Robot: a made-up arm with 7 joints. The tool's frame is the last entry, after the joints.
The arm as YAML. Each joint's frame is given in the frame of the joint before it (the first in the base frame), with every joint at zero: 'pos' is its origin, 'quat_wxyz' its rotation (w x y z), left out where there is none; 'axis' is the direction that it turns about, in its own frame. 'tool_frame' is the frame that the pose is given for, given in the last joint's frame.
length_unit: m
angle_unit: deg
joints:
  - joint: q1
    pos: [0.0, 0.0, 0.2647]
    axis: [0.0, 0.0, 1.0]
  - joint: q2
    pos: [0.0, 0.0, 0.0]
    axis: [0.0, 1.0, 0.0]
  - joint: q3
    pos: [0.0, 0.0, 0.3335]
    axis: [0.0, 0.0, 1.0]
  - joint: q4
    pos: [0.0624, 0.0, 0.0]
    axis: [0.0, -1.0, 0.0]
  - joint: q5
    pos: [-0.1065, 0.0, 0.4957]
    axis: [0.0, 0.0, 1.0]
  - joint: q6
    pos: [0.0, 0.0, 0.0]
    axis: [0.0, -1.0, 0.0]
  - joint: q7
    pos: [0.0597, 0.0, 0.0]
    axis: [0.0, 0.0, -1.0]
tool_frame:
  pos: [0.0, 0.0, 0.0]
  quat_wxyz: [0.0, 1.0, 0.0, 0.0]
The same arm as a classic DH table. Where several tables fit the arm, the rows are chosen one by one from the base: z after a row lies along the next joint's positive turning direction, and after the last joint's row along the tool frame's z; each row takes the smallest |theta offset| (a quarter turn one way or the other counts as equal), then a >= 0, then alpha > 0; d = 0 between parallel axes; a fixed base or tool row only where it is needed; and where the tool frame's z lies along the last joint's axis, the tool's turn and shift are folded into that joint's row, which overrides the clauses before.
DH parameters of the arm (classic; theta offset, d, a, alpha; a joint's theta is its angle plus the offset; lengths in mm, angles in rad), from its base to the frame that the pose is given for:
q1: 0 264.7 0 -1.5708
q2: 0 0 0 1.5708
q3: 0 333.5 62.4 1.5708
q4: 0 0 -106.5 -1.5708
q5: 0 495.7 0 1.5708
q6: 0 0 59.7 1.5708
q7: 0 0 0 0

